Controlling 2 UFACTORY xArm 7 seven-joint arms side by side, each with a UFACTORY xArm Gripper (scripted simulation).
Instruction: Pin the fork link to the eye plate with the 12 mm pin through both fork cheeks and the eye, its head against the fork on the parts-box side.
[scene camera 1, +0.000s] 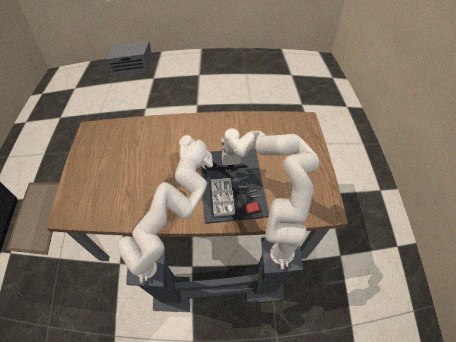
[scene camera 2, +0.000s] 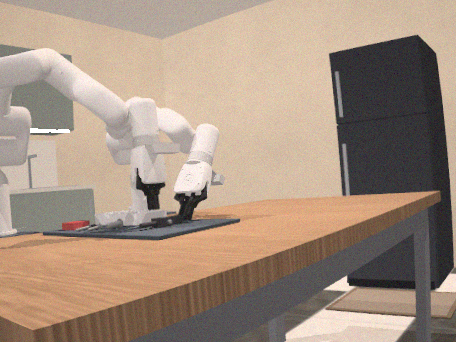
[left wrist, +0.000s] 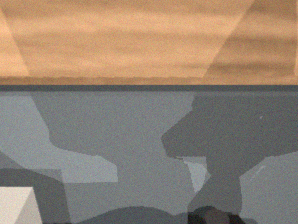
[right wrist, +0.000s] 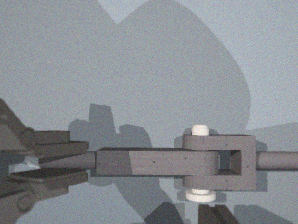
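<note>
My left gripper (scene camera 2: 184, 218), my right gripper (scene camera 2: 153, 209). Dark mat (right wrist: 137, 81), left gripper (right wrist: 73, 159).
</note>
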